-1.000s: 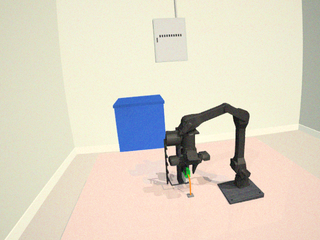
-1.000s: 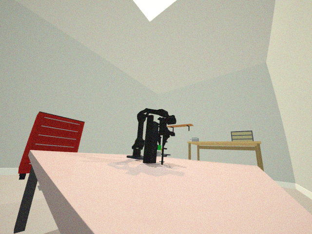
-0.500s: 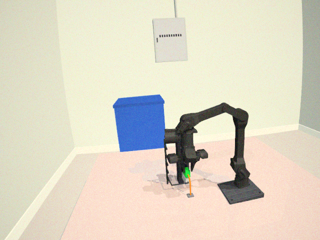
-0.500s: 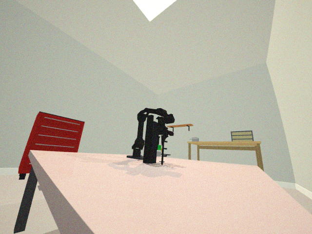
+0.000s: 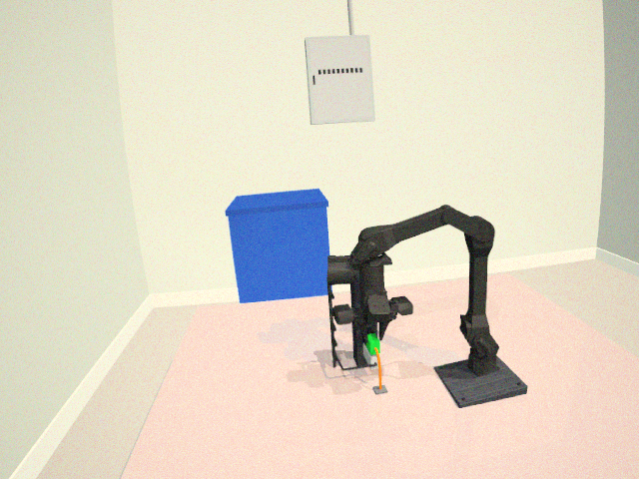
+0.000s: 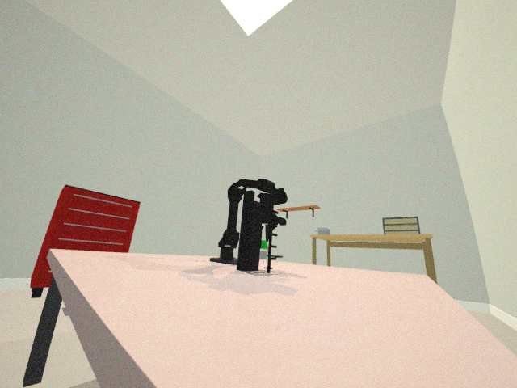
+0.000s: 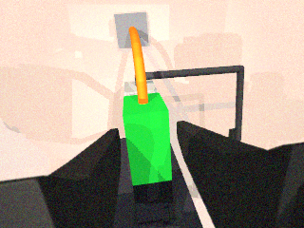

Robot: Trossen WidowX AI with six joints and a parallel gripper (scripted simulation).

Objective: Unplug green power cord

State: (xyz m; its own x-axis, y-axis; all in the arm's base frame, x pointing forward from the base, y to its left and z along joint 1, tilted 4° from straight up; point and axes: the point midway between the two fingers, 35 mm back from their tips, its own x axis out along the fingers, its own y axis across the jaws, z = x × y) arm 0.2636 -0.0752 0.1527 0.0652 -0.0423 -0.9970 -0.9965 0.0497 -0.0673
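Right now the green plug is 30 mm to the right of my gripper tip. Round my gripper tip: grey block: 50 mm to the left, 110 mm below.
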